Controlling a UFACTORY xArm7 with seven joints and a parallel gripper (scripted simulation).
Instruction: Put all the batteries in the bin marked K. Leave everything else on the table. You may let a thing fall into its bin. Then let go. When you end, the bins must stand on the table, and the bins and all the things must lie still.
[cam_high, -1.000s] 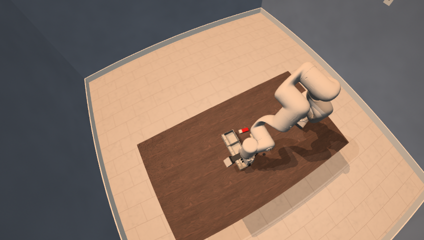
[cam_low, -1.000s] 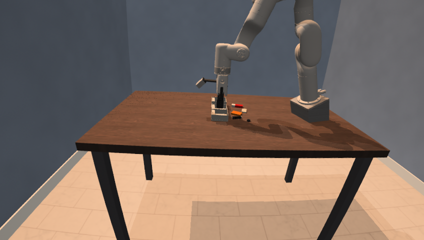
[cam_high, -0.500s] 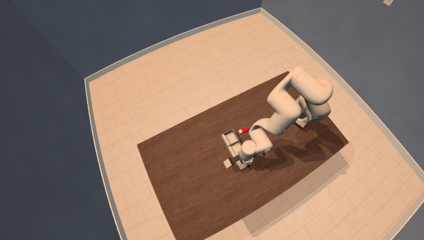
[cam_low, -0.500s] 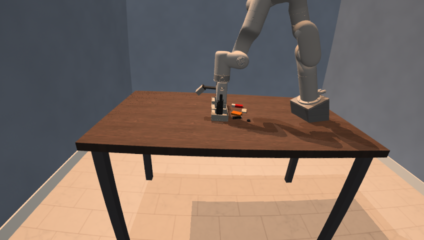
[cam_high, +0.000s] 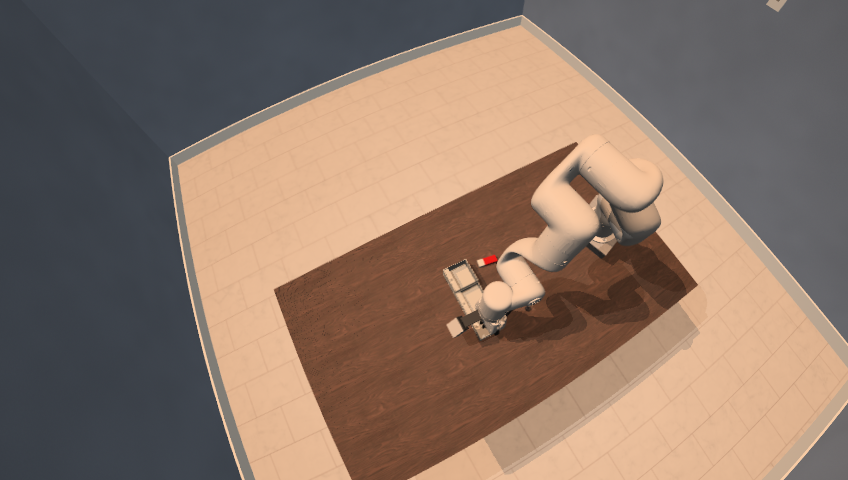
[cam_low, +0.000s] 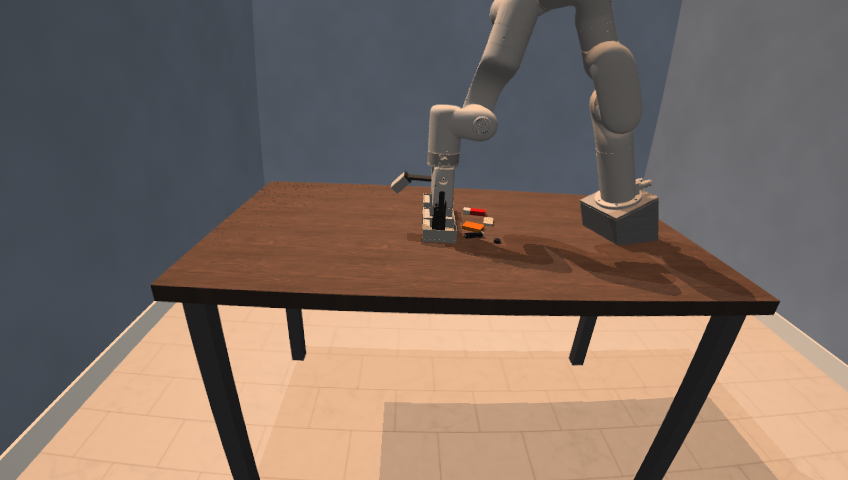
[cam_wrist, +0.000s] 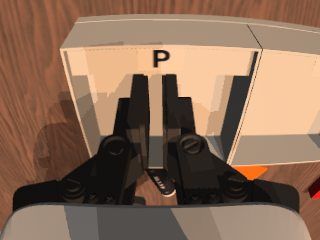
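Now: hand 9 cm past the black cylindrical battery and 3 cm above it. The rest, counted from my hand: black button cell 15 cm behind, 2 cm to the left, 3 cm below; then orange block 10 cm behind, 6 cm to the right, 3 cm below; then bin marked K 9 cm to the right, 1 cm below.
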